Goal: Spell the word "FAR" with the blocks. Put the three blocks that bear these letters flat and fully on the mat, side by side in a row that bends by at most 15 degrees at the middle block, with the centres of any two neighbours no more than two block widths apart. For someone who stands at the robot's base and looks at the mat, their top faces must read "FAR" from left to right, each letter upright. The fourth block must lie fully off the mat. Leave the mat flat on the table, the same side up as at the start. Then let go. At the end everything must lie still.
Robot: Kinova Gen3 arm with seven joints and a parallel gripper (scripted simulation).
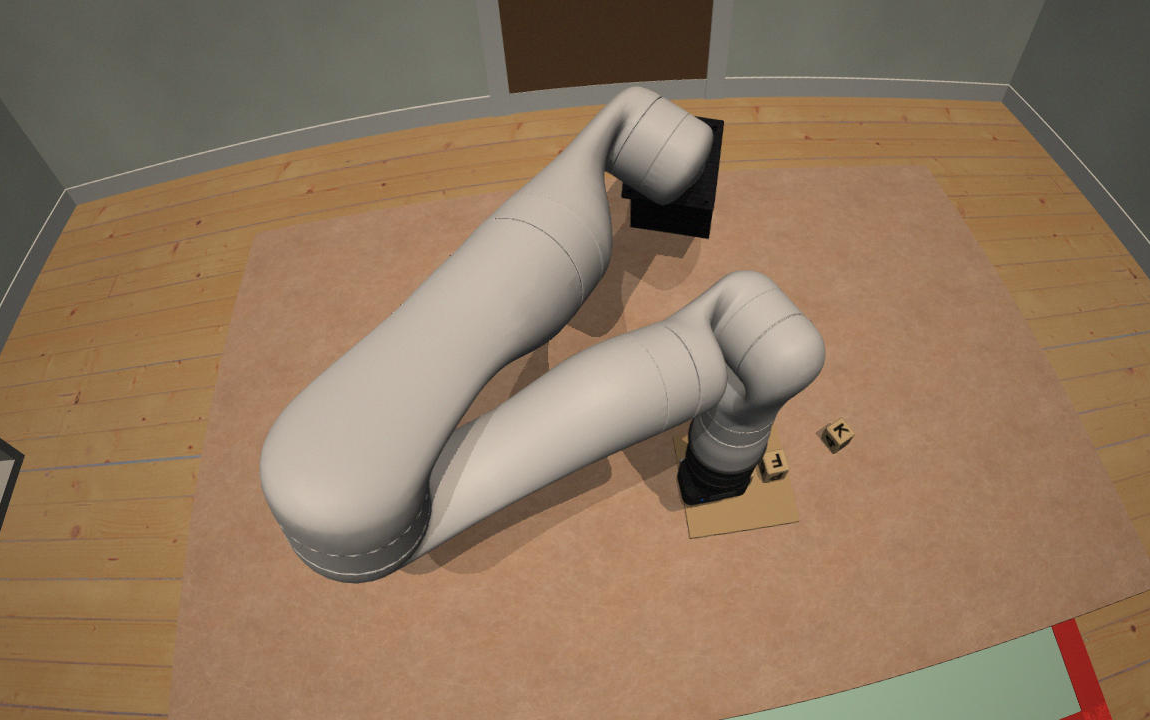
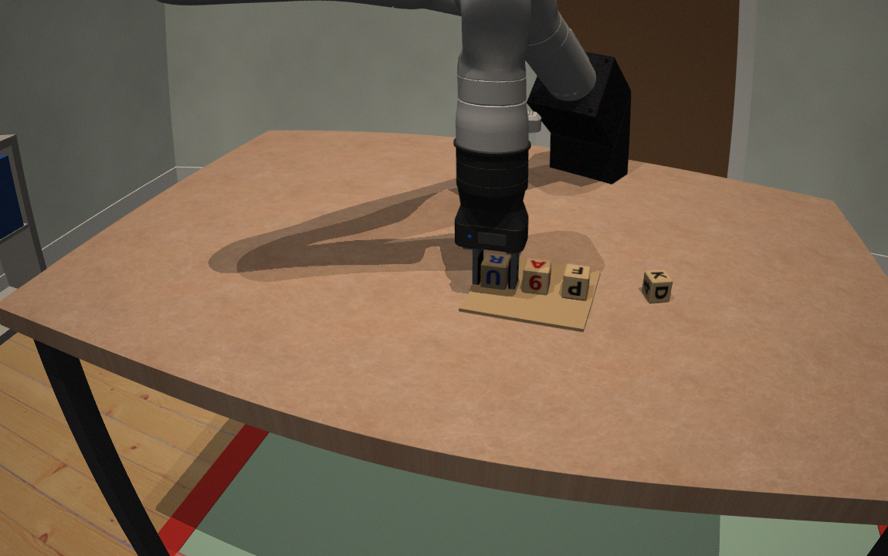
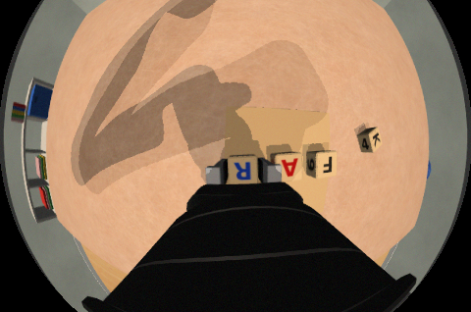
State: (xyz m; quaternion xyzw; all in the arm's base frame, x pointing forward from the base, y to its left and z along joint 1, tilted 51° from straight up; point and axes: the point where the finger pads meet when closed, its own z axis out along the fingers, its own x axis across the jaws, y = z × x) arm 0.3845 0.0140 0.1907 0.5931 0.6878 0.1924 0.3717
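Right now my hand is right at the R block. Also, from my hand: F block: 10 cm to the left; then tan mat: 5 cm to the left, 2 cm below; then K block: 20 cm to the left, 3 cm behind, 1 cm below.
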